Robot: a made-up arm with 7 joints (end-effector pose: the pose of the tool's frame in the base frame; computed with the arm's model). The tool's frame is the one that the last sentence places. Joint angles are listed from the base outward.
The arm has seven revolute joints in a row. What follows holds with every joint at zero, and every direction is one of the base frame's. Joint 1 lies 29.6 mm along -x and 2.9 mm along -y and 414 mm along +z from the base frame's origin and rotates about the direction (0.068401, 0.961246, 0.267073), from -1.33 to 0.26 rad. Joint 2 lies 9 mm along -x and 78.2 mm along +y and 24.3 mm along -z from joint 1 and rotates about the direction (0.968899, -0.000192, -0.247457), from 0.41 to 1.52 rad. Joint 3 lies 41.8 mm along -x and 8.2 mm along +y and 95.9 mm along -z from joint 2 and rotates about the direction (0.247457, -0.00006, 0.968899), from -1.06 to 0.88 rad. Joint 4 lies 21.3 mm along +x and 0.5 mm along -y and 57.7 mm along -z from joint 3 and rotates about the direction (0.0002, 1, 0.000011), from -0.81 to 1.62 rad. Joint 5 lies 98.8 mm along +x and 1.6 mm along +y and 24.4 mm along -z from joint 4 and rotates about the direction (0.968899, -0.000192, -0.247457), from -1.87 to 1.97 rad. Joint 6 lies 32.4 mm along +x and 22.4 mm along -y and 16.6 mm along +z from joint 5 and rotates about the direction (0.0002, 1, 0.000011), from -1.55 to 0.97 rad. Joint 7 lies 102 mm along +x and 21.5 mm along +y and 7.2 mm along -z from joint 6 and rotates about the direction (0.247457, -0.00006, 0.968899), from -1.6 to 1.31 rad. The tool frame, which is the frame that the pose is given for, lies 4.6 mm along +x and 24.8 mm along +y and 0.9 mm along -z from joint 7; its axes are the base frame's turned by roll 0.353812, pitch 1.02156 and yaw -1.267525 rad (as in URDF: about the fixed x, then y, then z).
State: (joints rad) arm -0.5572 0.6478 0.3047 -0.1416 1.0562 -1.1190 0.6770
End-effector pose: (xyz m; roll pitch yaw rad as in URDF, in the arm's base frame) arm 0.1723 0.0639 0.3808 2.7162 -0.3921 -0.1645
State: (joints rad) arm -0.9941 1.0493 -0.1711 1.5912 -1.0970 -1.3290 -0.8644
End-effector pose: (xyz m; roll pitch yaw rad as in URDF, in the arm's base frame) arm 0.1780 0.3530 0.4506 2.0125 0.5203 0.1725
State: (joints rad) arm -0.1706 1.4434 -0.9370 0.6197 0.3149 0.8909 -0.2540
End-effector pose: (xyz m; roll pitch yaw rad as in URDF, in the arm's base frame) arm 0.0919 0.3620 0.2185 -2.4704 -0.5221 2.5449
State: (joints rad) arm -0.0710 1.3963 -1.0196 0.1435 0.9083 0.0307 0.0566
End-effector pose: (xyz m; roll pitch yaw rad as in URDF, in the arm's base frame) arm 0.0318 0.1741 0.1191 -1.7768 0.2618 1.1567
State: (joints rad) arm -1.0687 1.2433 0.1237 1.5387 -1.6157 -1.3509 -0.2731
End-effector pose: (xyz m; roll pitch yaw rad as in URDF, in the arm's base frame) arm 0.0481 0.3896 0.4400 0.9802 -0.3885 0.7156
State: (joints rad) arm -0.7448 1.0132 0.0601 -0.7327 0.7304 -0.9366 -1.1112
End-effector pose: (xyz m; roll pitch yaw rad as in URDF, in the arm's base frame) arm 0.0742 -0.0257 0.4017 -2.1187 -0.3576 0.1787
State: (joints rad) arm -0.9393 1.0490 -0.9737 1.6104 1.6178 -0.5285 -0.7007
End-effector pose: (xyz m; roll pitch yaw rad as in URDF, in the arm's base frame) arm 0.1659 0.3394 0.1588 -0.9401 -0.7603 1.5455
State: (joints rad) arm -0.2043 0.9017 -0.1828 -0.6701 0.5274 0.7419 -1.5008
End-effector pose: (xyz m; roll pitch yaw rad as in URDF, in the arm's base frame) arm 0.1968 0.0852 0.3381 -1.3127 0.6785 2.1963
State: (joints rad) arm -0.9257 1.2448 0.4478 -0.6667 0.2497 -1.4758 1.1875
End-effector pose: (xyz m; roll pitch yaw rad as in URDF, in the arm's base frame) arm 0.0245 0.0689 0.4413 -2.8976 -0.5142 -1.8570
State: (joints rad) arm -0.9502 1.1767 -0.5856 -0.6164 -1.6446 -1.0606 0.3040
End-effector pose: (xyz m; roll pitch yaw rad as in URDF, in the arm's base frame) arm 0.1940 0.1014 0.5008 1.1644 -0.3439 -1.4566
